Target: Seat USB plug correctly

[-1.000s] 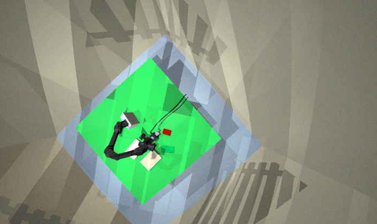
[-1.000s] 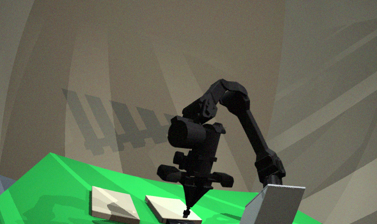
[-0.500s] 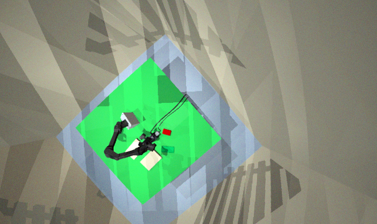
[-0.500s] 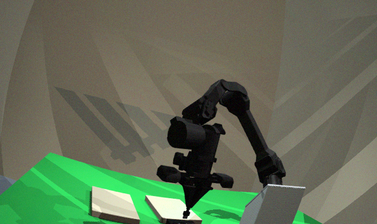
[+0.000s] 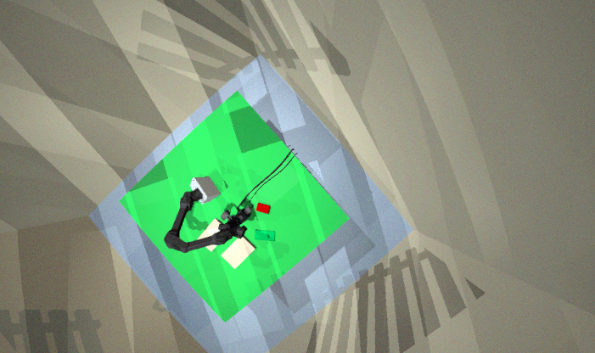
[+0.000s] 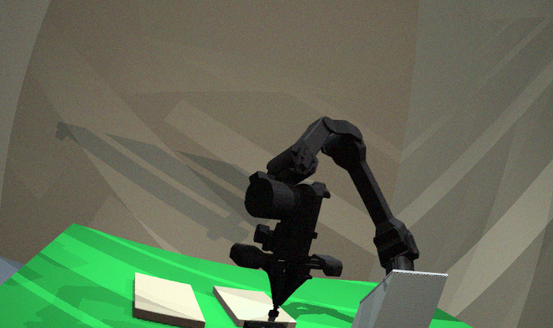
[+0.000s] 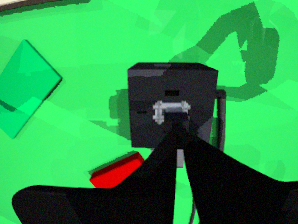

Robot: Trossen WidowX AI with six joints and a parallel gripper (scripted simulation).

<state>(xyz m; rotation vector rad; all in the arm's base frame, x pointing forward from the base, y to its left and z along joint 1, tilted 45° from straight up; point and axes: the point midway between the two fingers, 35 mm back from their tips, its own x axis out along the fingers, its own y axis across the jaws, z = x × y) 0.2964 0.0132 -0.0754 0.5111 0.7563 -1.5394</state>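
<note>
Right now my gripper tip is 20 mm above the usb plug. From my gripper tip the other things lie so: red block (150 mm to the left, 120 mm below, 60 mm ahead); dark green translucent piece (220 mm ahead, 130 mm below, 20 mm to the left).
</note>
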